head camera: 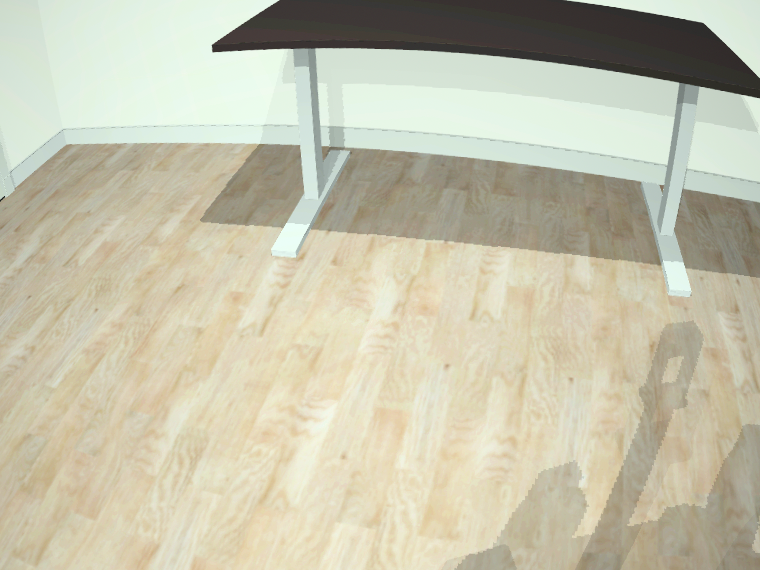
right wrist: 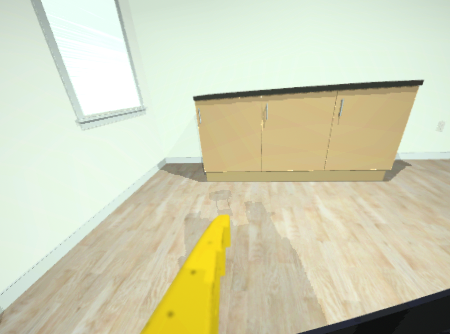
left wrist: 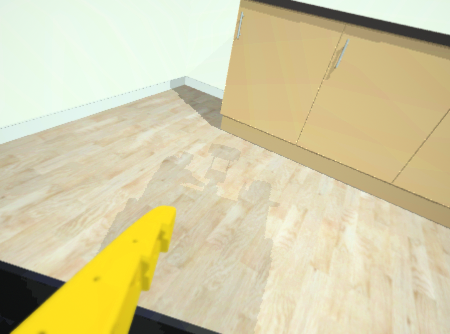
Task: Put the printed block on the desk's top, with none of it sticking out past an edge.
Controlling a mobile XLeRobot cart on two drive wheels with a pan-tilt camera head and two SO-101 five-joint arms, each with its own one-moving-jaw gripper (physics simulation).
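Places are measured from the left arm's base along level axes (x left, y back, z up), in centimetres.
Pixels of known places: left hand, tool point: (left wrist: 173,223); right hand, tool point: (right wrist: 229,226).
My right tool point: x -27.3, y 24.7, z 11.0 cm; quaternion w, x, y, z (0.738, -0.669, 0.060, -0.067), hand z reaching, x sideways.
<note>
Behind a point stands the place of what it marks.
The desk (head camera: 429,27) @[z -5.5, x -38.3, y -178.0 cm] has a dark brown top and pale grey legs; it stands at the top of the head view, with part of its top cut off by the frame. The printed block does not show in the three views. My left gripper (left wrist: 172,215) is fully open, with one yellow notched jaw in the left wrist view and nothing against it. My right gripper (right wrist: 227,220) is fully open too, with one yellow notched jaw showing and nothing against it. Neither gripper shows in the head view.
A wooden cabinet (left wrist: 280,65) @[z -18.2, x 1.2, y 175.7 cm] (right wrist: 295,132) @[z -23.6, x 54.9, y 159.7 cm] with a dark top stands against a wall in both wrist views. A window (right wrist: 92,55) @[z 52.5, x -109.6, y 196.4 cm] is at the upper left of the right wrist view. The desk's two feet rest on the wood floor (head camera: 368,368) @[z -77.5, x -16.5, y -126.6 cm]. Shadows of the arms fall on the floor.
</note>
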